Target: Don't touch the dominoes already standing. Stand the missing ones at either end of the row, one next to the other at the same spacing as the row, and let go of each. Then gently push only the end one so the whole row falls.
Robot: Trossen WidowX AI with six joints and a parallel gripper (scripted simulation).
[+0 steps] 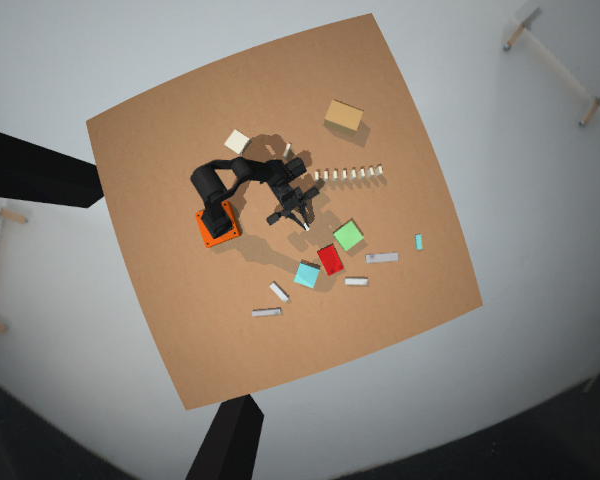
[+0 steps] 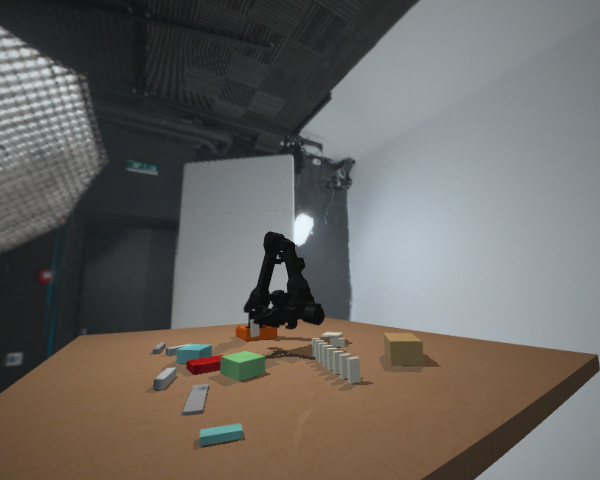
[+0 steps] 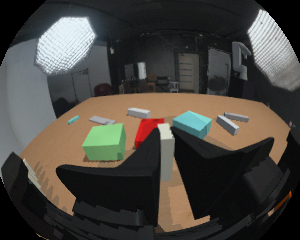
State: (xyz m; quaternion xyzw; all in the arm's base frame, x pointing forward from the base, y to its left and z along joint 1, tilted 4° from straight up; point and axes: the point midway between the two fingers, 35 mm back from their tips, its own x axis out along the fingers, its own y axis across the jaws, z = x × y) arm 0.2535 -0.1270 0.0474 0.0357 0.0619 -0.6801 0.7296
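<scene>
The red block is 20 mm ahead of my gripper tip, 140 mm to the right of it and 90 mm below it. Round my gripper tip: green block 120 mm ahead, 90 mm to the right, 80 mm below; then cream tile 70 mm behind, 410 mm to the left, 100 mm below; then cyan block 80 mm behind, 140 mm to the right, 80 mm below.
</scene>
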